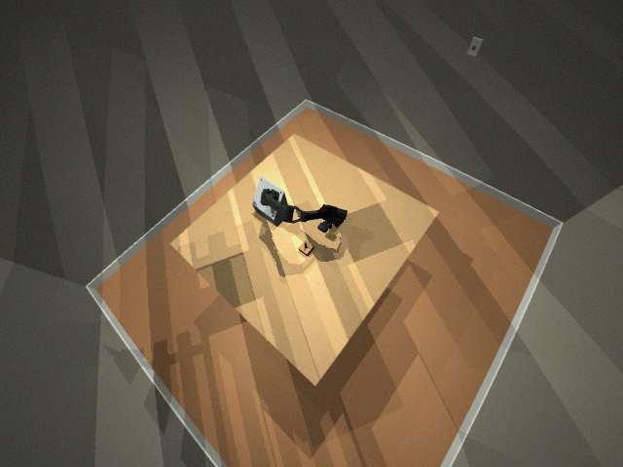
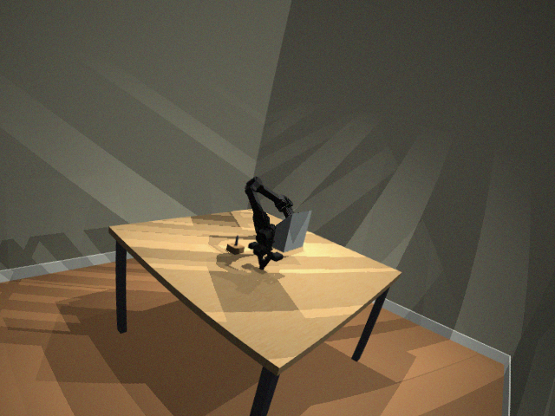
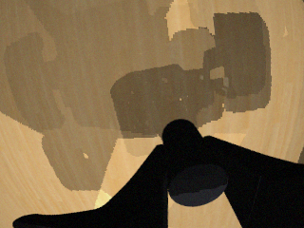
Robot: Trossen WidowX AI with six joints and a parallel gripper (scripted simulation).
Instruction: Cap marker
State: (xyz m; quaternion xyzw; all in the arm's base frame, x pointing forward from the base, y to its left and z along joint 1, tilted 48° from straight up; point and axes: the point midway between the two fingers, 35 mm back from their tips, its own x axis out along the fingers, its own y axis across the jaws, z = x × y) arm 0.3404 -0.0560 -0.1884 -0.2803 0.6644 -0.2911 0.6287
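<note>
Now: gripper tip 22 cm to the left of the holder block and 3 cm past it. The rest, counted from my gripper tip: black marker cap: 1 cm above.
</note>
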